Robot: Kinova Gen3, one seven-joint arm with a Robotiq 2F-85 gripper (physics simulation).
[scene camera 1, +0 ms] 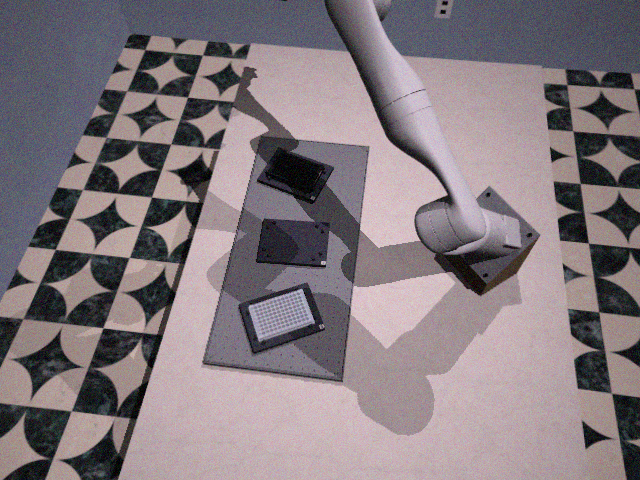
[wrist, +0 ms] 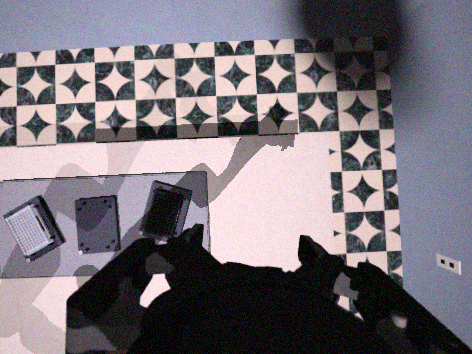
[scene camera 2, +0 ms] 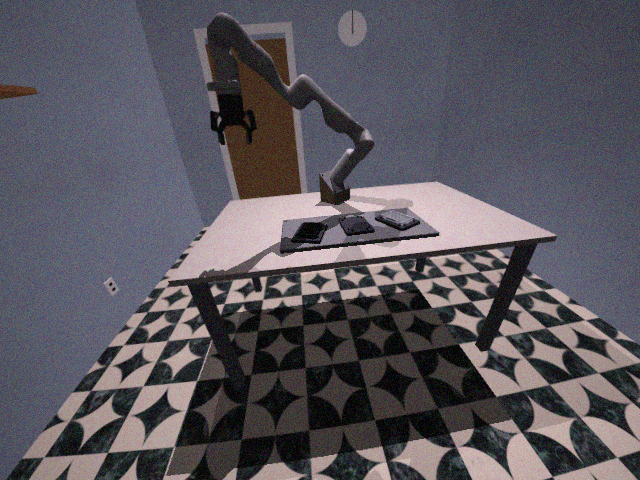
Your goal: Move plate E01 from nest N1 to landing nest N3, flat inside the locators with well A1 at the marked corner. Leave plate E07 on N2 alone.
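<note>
My gripper (scene camera 2: 235, 141) (wrist: 250, 239) is open and empty, pointing down high above the table; it does not show in scene camera 1. A black plate (scene camera 1: 294, 170) (scene camera 2: 310, 230) (wrist: 164, 212) sits in a dark nest at one end of the grey board. A white many-welled plate (scene camera 1: 281, 314) (scene camera 2: 398, 219) (wrist: 30, 230) sits in a turned nest at the other end. The middle nest (scene camera 1: 292, 242) (scene camera 2: 356, 224) (wrist: 98, 224) is empty, with small locators and a pale corner mark. Plate and nest labels are unreadable, so I cannot tell which plate is E01.
The grey board (scene camera 1: 227, 351) (wrist: 130, 200) lies on the pale table (scene camera 1: 465, 387) (scene camera 2: 480, 222) (wrist: 270, 200). The arm (scene camera 1: 408, 113) (scene camera 2: 336, 116) rises from a block base (scene camera 1: 496, 206) (scene camera 2: 334, 195) beside the board. Shadows cross the board and nests.
</note>
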